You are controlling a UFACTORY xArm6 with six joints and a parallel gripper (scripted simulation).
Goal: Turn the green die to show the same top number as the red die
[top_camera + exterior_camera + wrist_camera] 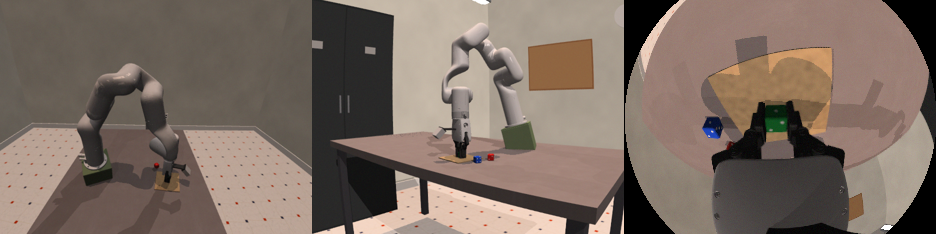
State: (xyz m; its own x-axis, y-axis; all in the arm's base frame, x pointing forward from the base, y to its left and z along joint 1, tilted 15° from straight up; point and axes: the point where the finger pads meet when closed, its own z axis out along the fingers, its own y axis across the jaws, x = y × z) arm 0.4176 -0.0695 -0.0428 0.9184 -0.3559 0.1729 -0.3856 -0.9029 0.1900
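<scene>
Right now the tan mat is 20 mm below my hand. From my hand the other things lie so: green die (10 mm below); then red die (50 mm behind, 120 mm to the left, 10 mm below); then blue die (20 mm ahead, 100 mm to the left, 10 mm below).
</scene>
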